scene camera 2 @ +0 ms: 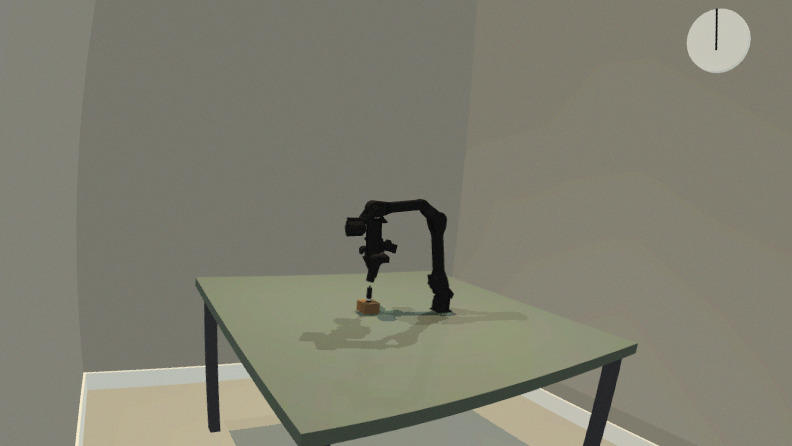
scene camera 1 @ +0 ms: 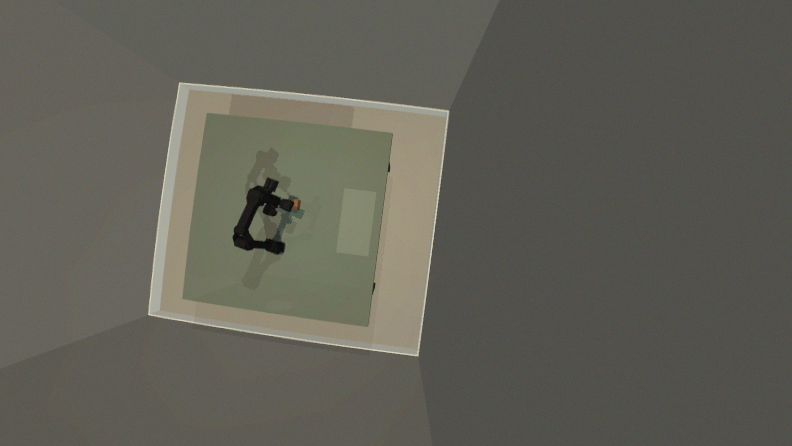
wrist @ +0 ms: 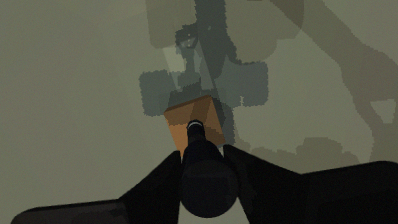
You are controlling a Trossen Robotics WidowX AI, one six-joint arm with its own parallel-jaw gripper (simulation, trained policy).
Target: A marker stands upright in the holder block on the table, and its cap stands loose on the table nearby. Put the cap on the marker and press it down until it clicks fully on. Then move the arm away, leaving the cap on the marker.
Labels:
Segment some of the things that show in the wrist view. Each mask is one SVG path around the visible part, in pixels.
My gripper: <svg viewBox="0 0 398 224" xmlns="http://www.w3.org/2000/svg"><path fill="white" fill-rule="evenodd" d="M180 151L173 151L141 182L118 199L35 207L25 210L20 214L18 213L12 219L11 224L177 224L180 206L178 186L182 166ZM223 145L224 159L236 173L239 181L238 200L250 224L398 224L397 162L374 161L355 166L298 174L264 159L259 159L232 145Z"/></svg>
A black cap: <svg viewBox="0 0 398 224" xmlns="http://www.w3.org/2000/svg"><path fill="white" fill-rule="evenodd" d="M195 140L186 147L183 153L178 186L179 198L183 207L195 216L202 218L218 217L226 213L235 203L238 195L239 181L236 173L228 165L215 144L204 139Z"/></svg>

